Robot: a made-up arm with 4 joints.
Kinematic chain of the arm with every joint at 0, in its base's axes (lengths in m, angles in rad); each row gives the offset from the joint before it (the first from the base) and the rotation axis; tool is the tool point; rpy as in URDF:
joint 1: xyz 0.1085 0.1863 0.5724 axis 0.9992 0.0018 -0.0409
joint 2: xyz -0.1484 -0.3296 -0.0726 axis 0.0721 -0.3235 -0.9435
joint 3: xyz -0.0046 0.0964 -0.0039 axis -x
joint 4: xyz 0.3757 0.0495 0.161 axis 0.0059 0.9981 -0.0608
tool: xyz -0.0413 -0.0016 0.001 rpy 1.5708 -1.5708 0
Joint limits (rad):
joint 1: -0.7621..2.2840
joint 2: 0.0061..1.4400
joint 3: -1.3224..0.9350
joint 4: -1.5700..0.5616
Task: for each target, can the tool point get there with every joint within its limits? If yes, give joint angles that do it. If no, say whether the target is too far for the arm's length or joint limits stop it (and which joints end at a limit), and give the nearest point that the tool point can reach.
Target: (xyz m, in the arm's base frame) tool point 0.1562 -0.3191 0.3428
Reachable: yes | joints 0.7008 0.7577 -0.7525 0.3391
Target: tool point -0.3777 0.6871 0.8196
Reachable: no: joint limits stop it (at a limit: joint 1, joint 2, joint 3) | nearest point -0.1116 0.5593 0.0518 | short by 0.823 m
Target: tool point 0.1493 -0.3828 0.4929
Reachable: yes | joints 0.2980 0.8128 -1.1440 -0.4983
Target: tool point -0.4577 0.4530 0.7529
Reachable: no: joint limits stop it (at a limit: joint 1, joint 2, joint 3) | nearest point -0.1126 0.5597 0.0514 | short by 0.789 m
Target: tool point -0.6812 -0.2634 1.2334
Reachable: no: too far | nearest point -0.0748 -0.2392 1.0750 | short by 0.627 m
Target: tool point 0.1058 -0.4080 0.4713
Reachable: yes | joints 0.4343 1.1633 -0.4926 -0.8582
